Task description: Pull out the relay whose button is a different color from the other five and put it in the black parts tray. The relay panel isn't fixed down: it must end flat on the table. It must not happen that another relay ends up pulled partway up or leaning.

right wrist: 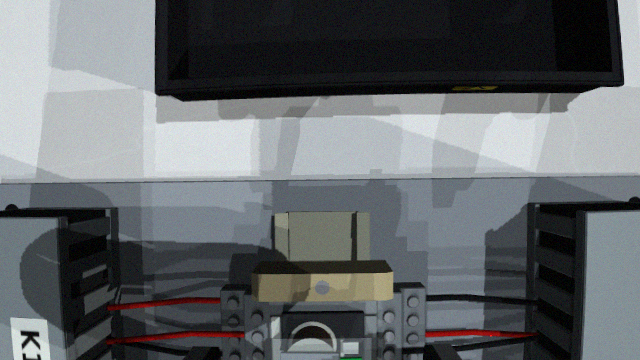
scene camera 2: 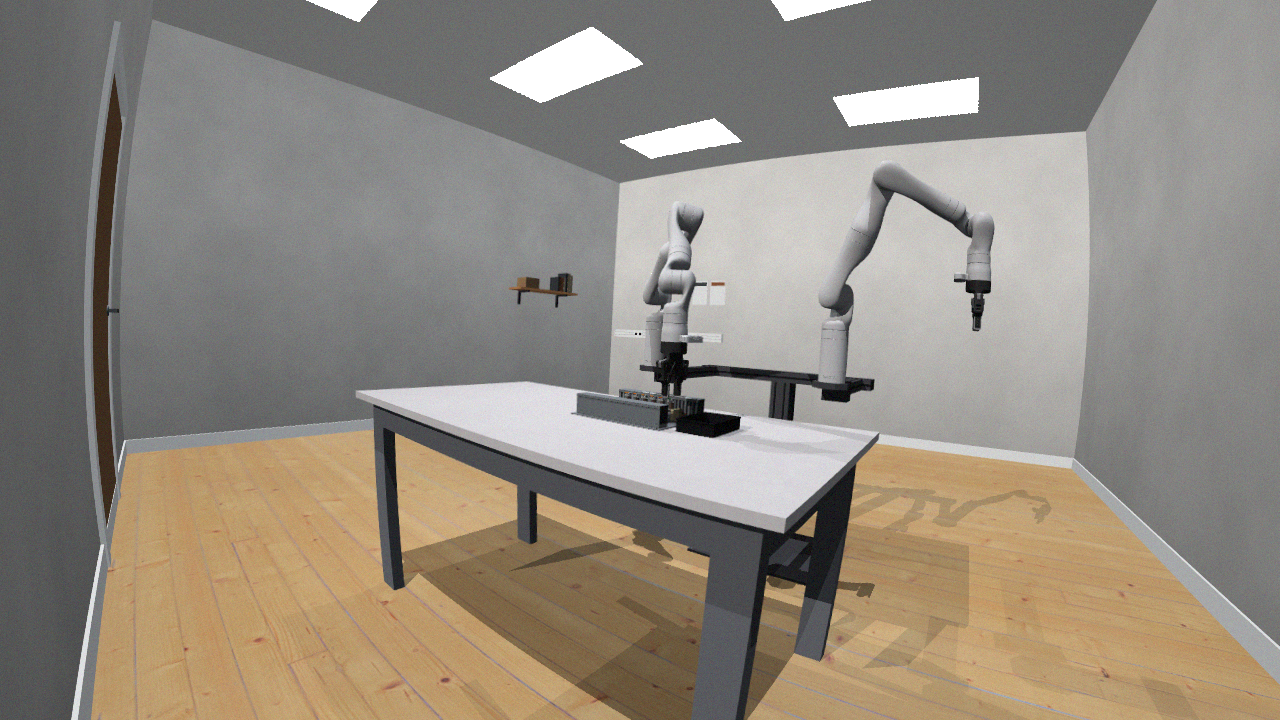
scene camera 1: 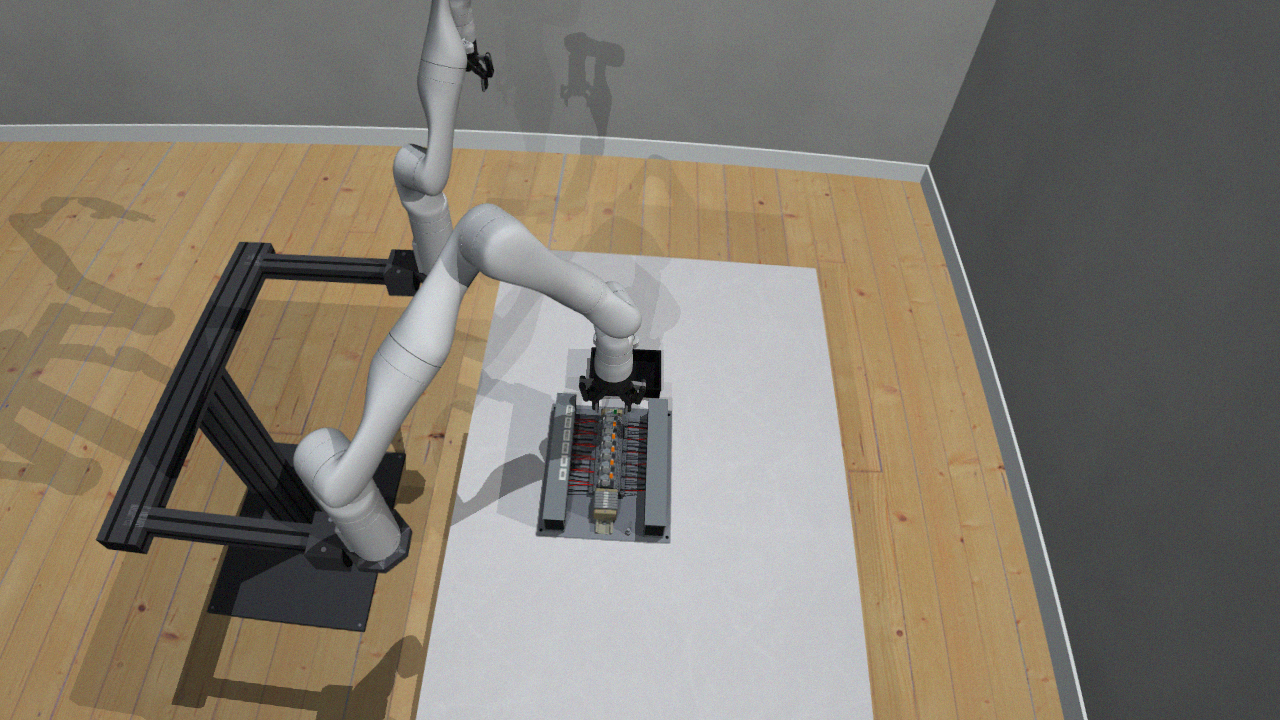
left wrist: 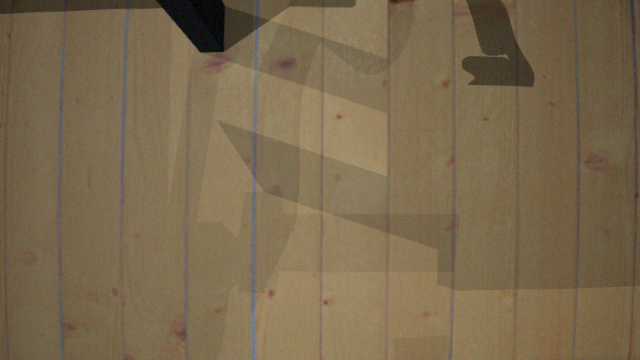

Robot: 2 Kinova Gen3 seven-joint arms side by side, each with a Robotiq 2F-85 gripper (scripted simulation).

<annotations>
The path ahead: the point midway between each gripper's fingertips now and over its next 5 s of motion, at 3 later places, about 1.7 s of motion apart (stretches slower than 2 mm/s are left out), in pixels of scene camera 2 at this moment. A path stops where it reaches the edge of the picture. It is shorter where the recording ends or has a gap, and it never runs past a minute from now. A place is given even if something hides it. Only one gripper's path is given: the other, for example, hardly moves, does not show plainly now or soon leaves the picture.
My right gripper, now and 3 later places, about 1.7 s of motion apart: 671, 396; 670, 407; 670, 400; 672, 379
</annotations>
